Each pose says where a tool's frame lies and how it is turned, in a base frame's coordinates. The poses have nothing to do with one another.
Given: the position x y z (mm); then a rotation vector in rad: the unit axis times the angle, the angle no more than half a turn.
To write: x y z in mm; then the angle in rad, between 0 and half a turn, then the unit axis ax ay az. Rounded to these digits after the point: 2 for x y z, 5 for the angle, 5 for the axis.
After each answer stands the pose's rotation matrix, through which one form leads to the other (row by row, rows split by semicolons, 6 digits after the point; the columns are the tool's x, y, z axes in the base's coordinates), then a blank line. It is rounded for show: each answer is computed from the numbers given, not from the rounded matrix.
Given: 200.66 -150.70 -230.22 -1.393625 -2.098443 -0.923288
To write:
200.66 -150.70 -230.22 2.68293 -0.51944 -0.78215 -0.34413
-0.384894 0.922932 -0.007255; 0.618202 0.263632 0.740489; 0.685334 0.280525 -0.672029

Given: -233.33 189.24 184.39 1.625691 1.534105 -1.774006
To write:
-233.33 189.24 184.39 2.85367 0.56968 0.53759 -0.62166
-0.323116 0.776431 -0.541065; 0.423381 -0.392727 -0.816403; -0.846371 -0.492870 -0.201829

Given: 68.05 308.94 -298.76 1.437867 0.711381 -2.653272
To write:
68.05 308.94 -298.76 3.10054 0.46375 0.22944 -0.85574
-0.569217 0.247829 -0.783947; 0.177595 -0.893919 -0.411545; -0.802778 -0.373483 0.464821

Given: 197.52 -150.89 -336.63 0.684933 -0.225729 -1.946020
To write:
197.52 -150.89 -336.63 2.07535 0.33003 -0.10877 -0.93768
-0.321842 0.767588 -0.554280; -0.874087 -0.465868 -0.137615; -0.363853 0.440199 0.820875

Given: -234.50 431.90 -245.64 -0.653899 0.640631 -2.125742
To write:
-234.50 431.90 -245.64 2.31447 -0.28253 0.27679 -0.91846
-0.543136 0.544828 0.638878; -0.807116 -0.548513 -0.218396; 0.231445 -0.634267 0.737657

